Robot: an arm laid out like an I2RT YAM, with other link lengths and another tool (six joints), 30 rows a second.
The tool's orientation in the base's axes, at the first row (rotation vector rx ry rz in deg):
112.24 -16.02 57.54
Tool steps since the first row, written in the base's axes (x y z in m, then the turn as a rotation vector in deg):
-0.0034 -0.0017 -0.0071 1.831 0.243 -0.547
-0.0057 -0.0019 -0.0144 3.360 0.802 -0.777
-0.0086 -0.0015 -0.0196 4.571 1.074 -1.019
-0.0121 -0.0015 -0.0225 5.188 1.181 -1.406
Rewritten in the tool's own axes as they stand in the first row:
-0.0078 -0.0015 0.0015 0.822 -1.463 0.947
-0.0147 -0.0046 0.0024 1.741 -2.751 1.392
-0.0204 -0.0065 0.0019 2.394 -3.709 1.896
-0.0248 -0.0064 0.0008 2.525 -4.341 2.251

